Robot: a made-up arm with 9 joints.
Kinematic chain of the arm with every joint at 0, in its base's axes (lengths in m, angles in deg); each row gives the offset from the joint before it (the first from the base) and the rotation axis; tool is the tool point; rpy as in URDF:
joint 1: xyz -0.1 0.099 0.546 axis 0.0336 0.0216 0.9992
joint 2: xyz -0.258 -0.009 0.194 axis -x
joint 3: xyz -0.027 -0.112 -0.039 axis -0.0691 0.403 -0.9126
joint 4: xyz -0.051 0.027 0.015 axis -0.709 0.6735 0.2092
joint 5: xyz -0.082 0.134 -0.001 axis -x
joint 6: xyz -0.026 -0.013 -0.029 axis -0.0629 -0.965 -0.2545
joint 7: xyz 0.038 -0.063 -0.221 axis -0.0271 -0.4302 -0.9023
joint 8: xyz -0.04 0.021 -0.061 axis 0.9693 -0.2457 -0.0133
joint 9: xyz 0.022 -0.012 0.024 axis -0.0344 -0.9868 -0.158
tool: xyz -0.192 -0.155 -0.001 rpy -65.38 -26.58 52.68
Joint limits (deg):
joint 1: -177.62..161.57
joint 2: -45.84..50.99
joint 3: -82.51..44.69
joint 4: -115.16..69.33
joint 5: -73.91..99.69
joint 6: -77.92..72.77
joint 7: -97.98..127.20
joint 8: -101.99..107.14
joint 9: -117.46..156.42
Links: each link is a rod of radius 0.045 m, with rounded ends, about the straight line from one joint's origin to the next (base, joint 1, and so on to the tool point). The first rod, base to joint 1, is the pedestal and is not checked.
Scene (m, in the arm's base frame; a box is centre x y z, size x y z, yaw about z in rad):
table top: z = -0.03
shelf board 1: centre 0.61 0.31 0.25 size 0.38 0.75 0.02 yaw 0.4
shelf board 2: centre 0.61 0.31 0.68 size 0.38 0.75 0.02 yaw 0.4
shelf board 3: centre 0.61 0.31 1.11 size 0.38 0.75 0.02 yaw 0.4
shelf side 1: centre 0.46 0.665 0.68 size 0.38 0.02 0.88 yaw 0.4
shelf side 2: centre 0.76 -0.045 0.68 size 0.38 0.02 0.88 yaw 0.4
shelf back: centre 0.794 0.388 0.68 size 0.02 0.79 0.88 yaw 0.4
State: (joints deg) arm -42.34 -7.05 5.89 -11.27 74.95 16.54 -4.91 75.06 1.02
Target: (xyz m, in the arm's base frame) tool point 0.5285 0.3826 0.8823
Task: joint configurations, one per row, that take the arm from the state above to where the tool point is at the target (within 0.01 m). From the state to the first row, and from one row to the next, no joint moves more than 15 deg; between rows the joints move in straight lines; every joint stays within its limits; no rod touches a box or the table.
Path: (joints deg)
1: -52.85 4.56 13.65 -2.41 79.90 6.19 -8.74 62.83 -5.49
2: -63.35 16.17 21.41 6.45 84.85 -4.16 -12.56 50.59 -12.01
3: -73.86 27.77 29.17 15.31 89.79 -14.50 -16.39 38.36 -18.52
4: -84.36 39.38 36.93 24.18 94.74 -24.85 -20.21 26.12 -25.03
5: -94.87 50.99 44.69 33.04 99.69 -35.20 -24.04 13.89 -31.54
6: -103.40 50.99 44.69 25.16 99.69 -35.99 -20.55 27.80 -23.26
7: -111.93 50.99 44.69 17.29 99.69 -36.78 -17.07 41.71 -14.97
8: -120.46 50.99 44.69 9.42 99.69 -37.57 -13.58 55.62 -6.69

